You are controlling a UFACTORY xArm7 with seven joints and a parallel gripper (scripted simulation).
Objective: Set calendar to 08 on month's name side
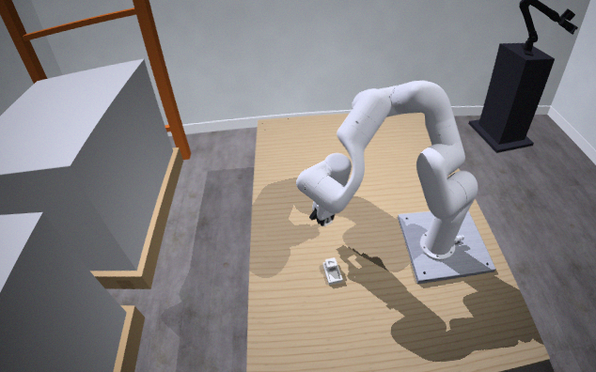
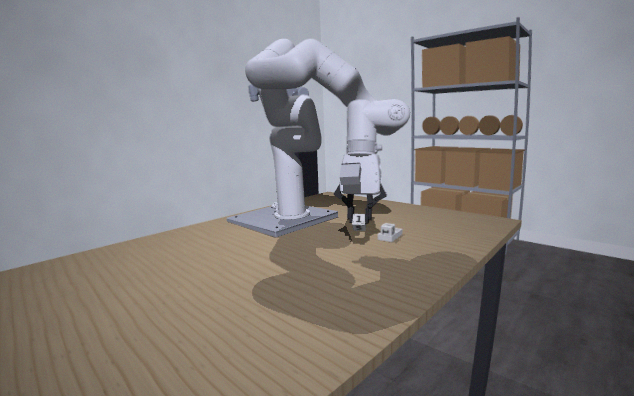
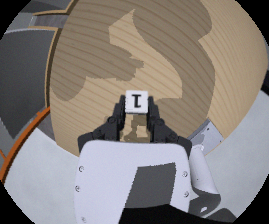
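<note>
Now: the white digit cube 2 cm below my hand. Round my hand: white tray (16 cm to the left, 9 cm below, 2 cm ahead).
</note>
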